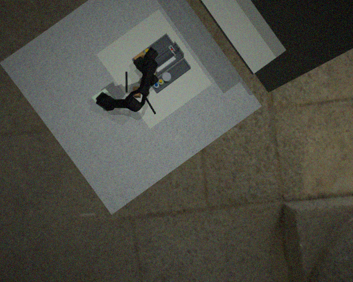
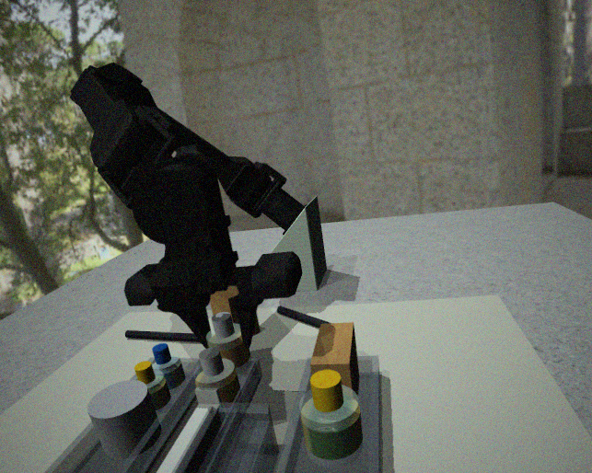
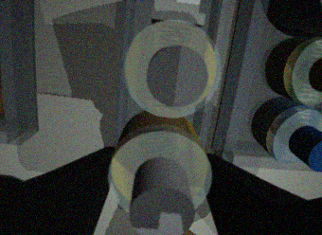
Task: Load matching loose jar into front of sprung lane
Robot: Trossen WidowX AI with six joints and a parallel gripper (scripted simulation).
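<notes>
The grey cylinder is 9 cm ahead of my gripper tip, 9 cm to the right of it and 2 cm below it. The rest, counted from my gripper tip: orange box (4 cm ahead, 12 cm to the left, 1 cm below); then sprung lane (17 cm ahead, 3 cm below).
</notes>
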